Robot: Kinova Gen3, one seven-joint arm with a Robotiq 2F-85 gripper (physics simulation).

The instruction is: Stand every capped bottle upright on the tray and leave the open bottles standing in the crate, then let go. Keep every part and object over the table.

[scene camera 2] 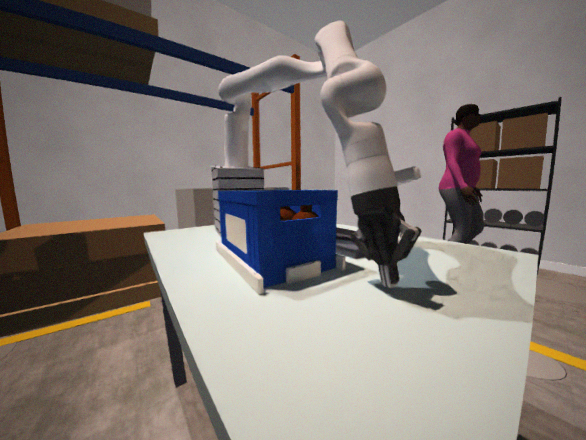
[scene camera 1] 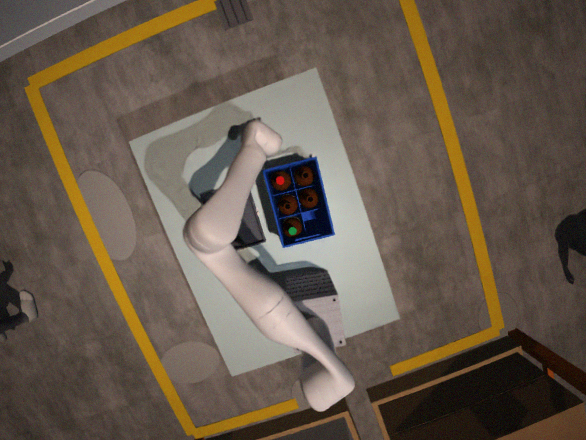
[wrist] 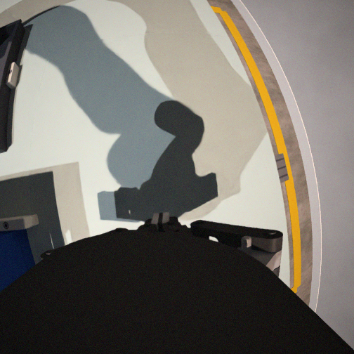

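Note:
The blue crate stands on the table. In scene camera 1 it holds a red-capped bottle at the upper left, a green-capped bottle at the lower left, and three open bottles. The lower right compartment shows no bottle. The dark tray lies beside the crate, partly hidden by the arm in scene camera 1; its visible part bears no bottle. My gripper is shut and empty, tilted, with its fingertips low over the table beyond the crate's end.
White brackets sit against the crate's foot. The slatted robot base stands on the table on the crate's far side from my gripper. The table's edges show in both scene views.

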